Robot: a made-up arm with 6 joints.
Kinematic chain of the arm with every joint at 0, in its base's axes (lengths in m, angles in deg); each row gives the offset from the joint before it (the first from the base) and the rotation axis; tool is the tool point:
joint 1: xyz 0 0 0.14 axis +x
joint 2: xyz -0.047 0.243 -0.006 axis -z
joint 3: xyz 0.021 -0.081 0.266 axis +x
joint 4: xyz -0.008 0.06 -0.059 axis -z
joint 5: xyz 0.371 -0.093 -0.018 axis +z
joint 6: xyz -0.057 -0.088 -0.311 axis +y
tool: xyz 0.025 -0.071 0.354
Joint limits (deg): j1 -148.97..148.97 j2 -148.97..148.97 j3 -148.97..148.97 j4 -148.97..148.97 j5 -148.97..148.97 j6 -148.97..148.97
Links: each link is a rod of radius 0.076 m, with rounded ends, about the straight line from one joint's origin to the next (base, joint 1, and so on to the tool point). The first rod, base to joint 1, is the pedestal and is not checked.
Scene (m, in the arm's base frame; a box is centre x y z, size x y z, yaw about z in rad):
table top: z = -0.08
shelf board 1: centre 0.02 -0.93 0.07 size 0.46 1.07 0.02 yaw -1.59
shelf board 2: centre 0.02 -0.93 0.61 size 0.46 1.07 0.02 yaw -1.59
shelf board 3: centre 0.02 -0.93 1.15 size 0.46 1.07 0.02 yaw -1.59
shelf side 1: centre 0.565 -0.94 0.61 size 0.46 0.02 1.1 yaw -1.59
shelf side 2: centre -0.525 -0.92 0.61 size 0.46 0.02 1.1 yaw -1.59
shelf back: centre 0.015 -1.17 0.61 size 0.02 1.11 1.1 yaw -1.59
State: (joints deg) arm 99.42 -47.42 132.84 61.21 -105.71 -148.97
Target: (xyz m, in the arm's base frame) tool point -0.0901 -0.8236 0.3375
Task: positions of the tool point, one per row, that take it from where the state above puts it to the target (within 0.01 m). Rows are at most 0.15 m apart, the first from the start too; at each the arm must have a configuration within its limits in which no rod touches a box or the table.
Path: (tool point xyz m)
1: -0.1936 -0.6751 0.8569
2: -0.1913 -0.5696 0.8574
3: -0.1737 -0.4664 0.8334
4: -0.1183 -0.5323 0.7239
5: -0.0857 -0.5644 0.5907
6: -0.0755 -0.5510 0.4542
7: -0.0837 -0.4908 0.3375
8: -0.0775 -0.6089 0.3531
9: -0.0787 -0.7206 0.3553
10: -0.0901 -0.8236 0.3375

